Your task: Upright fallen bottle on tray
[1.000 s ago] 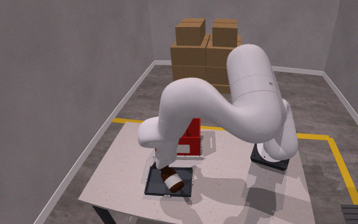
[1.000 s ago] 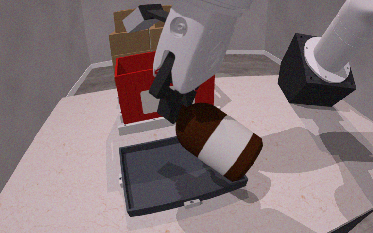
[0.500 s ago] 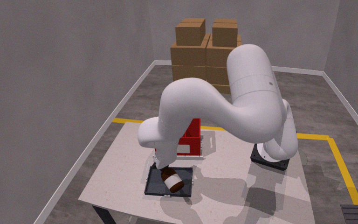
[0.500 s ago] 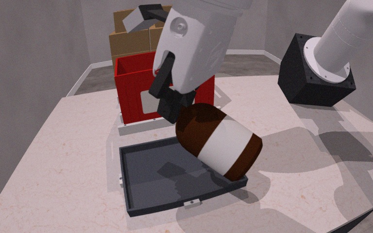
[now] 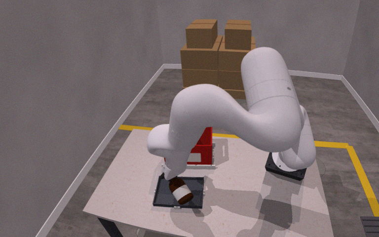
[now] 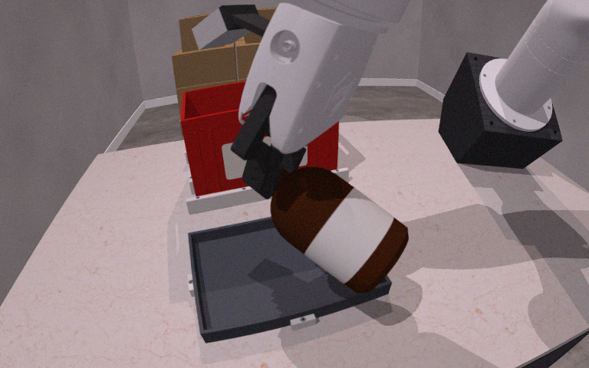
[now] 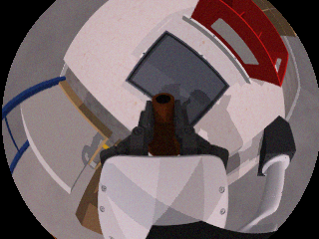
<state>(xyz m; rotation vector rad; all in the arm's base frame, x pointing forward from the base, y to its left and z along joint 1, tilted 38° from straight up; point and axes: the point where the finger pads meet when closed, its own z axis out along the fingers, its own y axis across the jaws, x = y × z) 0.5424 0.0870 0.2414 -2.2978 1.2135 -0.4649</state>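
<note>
My gripper is now 40 mm above the brown bottle, 30 mm to the right of it and 30 mm past it. The rest, counted from my hand: tray (190 mm below, 50 mm to the right); then red crate (340 mm to the right, 120 mm below, 10 mm behind).
</note>
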